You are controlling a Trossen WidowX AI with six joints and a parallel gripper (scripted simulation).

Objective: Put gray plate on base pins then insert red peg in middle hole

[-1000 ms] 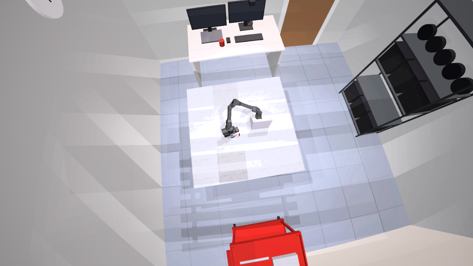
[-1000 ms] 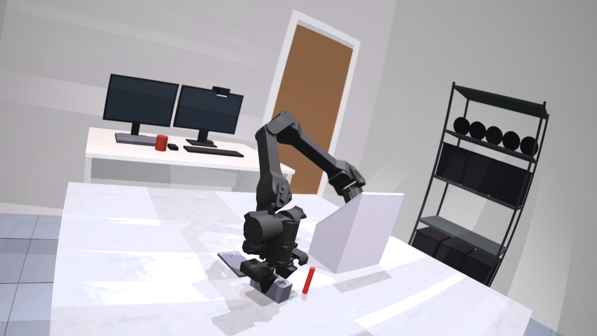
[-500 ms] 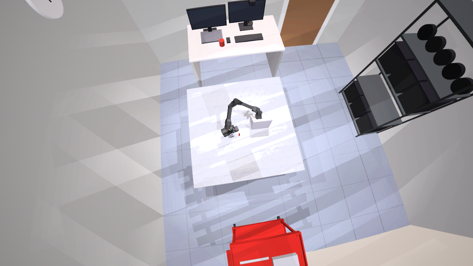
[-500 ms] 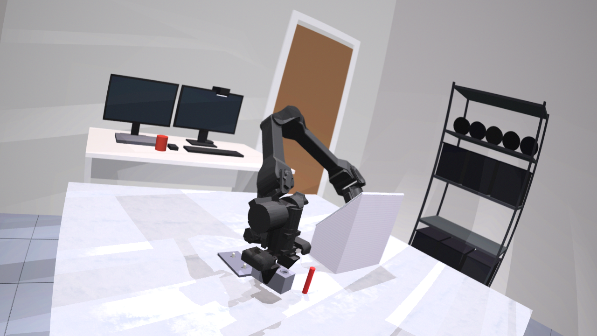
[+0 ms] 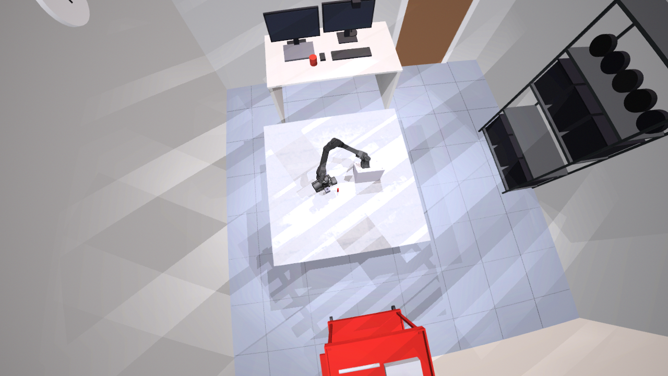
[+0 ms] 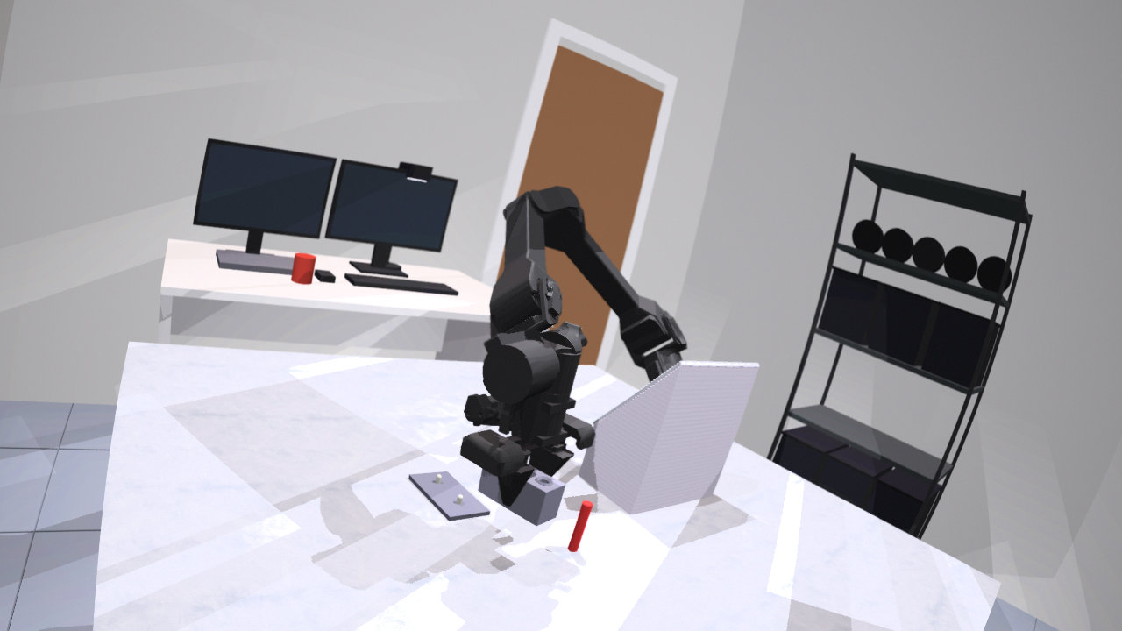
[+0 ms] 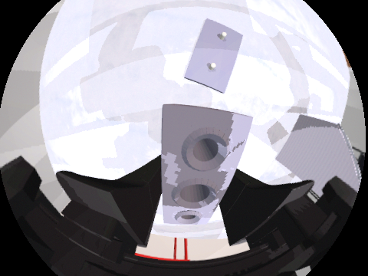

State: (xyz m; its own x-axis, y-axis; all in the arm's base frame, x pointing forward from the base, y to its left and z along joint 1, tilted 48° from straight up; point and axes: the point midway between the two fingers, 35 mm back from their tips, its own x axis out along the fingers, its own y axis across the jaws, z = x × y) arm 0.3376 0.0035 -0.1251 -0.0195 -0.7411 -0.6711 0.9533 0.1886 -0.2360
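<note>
The red peg lies 10 cm behind my gripper tip, 5 cm below it and 2 cm to the left of it. Also, from my gripper tip: gray plate 3 cm above.
</note>
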